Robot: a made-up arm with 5 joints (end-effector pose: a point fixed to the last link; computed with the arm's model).
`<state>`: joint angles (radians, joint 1 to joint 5).
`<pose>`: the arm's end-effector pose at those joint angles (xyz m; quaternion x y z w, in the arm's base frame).
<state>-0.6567 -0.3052 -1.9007 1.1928 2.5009</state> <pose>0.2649 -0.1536 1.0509 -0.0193 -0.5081 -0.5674 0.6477</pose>
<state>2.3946 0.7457 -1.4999 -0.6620 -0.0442</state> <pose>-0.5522 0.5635 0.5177 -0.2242 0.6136 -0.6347 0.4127</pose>
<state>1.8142 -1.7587 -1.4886 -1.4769 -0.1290</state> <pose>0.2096 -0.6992 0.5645 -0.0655 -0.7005 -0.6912 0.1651</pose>
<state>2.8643 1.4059 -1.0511 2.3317 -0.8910</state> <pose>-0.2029 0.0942 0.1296 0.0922 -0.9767 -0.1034 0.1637</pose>
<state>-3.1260 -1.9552 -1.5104 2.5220 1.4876</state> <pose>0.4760 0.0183 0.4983 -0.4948 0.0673 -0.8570 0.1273</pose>
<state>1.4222 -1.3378 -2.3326 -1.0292 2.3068</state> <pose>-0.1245 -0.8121 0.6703 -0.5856 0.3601 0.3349 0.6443</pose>
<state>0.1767 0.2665 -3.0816 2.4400 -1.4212</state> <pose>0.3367 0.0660 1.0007 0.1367 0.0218 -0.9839 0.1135</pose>
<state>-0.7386 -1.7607 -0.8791 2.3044 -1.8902</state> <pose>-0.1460 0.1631 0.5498 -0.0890 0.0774 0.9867 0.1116</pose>
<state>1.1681 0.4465 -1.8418 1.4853 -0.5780</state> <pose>0.2833 0.6045 0.5904 -0.0755 -0.0311 -0.9798 0.1827</pose>
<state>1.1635 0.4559 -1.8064 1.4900 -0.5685</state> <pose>0.2844 0.5996 0.5688 -0.0890 -0.0514 -0.9793 0.1743</pose>
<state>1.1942 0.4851 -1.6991 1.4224 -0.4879</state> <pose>0.2652 0.6041 0.5098 -0.1027 -0.0818 -0.9803 0.1476</pose>
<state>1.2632 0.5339 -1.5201 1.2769 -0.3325</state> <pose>0.2193 0.6048 0.4159 -0.1083 -0.1222 -0.9813 0.1023</pose>
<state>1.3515 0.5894 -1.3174 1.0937 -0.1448</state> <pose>0.1583 0.5851 0.3178 -0.0990 -0.1622 -0.9805 0.0511</pose>
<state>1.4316 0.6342 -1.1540 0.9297 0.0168</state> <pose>0.1057 0.5538 0.2482 -0.0803 -0.1865 -0.9791 0.0100</pose>
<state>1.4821 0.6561 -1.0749 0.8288 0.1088</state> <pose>0.0760 0.5373 0.2183 0.0656 0.1873 0.9801 0.0101</pose>
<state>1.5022 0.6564 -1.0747 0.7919 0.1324</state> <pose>0.0658 0.5446 0.2187 0.0601 0.1697 0.9836 0.0109</pose>
